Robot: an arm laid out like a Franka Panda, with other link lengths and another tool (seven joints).
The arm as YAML. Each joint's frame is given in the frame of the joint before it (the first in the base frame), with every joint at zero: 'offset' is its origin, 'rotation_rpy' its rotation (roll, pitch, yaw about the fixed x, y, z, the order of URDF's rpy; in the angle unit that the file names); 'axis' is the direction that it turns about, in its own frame. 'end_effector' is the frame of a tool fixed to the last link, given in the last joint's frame.
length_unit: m
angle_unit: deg
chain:
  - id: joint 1
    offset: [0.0, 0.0, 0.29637]
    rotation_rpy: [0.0, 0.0, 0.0]
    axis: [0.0, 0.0, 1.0]
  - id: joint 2
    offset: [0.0, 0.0, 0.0]
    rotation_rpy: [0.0, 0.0, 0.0]
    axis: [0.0, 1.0, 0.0]
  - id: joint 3
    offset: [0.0, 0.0, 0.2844]
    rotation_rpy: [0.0, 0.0, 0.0]
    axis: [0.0, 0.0, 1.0]
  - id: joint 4
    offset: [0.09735, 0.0, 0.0]
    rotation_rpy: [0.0, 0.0, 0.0]
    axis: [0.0, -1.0, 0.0]
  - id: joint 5
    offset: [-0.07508, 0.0, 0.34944]
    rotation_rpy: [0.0, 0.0, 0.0]
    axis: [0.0, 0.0, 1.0]
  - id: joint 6
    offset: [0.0, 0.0, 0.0]
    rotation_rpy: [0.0, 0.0, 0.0]
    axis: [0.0, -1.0, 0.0]
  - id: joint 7
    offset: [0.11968, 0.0, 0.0]
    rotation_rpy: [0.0, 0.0, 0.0]
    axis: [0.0, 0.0, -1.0]
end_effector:
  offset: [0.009, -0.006, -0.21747]
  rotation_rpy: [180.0, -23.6, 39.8]
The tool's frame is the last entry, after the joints.
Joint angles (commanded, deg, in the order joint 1, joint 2, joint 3, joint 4, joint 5, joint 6, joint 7), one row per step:
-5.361 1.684 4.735 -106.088 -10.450 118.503 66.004
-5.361 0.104 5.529 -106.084 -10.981 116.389 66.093
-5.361 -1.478 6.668 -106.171 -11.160 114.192 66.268
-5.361 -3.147 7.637 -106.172 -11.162 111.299 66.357
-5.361 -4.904 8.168 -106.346 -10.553 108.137 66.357
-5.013 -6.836 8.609 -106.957 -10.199 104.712 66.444
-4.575 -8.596 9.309 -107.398 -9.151 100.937 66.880
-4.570 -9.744 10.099 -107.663 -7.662 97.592 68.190
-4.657 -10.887 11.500 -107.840 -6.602 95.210 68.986
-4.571 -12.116 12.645 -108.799 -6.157 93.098 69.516
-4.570 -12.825 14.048 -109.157 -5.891 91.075 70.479
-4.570 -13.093 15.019 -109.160 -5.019 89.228 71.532
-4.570 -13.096 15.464 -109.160 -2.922 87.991 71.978
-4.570 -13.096 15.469 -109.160 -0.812 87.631 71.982
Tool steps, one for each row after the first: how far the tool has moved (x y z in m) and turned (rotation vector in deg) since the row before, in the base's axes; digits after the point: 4 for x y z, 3 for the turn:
-0.0082 0.0061 0.0117 -0.733 0.487 0.490
-0.0092 0.0102 0.0103 -0.444 0.635 0.607
-0.0120 0.0081 0.0099 -0.405 1.157 0.324
-0.0144 0.0049 0.0080 0.123 1.544 -0.213
-0.0175 0.0063 0.0054 -0.197 2.040 -0.030
-0.0188 0.0114 0.0037 0.421 2.376 -0.183
-0.0164 0.0099 0.0002 0.907 2.307 -1.305
-0.0128 0.0140 0.0031 0.396 1.372 -0.014
-0.0145 0.0103 -0.0015 -0.316 1.781 0.270
-0.0117 0.0112 -0.0009 -0.525 1.523 0.062
-0.0094 0.0098 -0.0017 0.202 1.513 -0.466
-0.0070 0.0104 -0.0034 1.673 1.502 -0.401
-0.0030 0.0077 -0.0017 1.995 0.720 -0.272

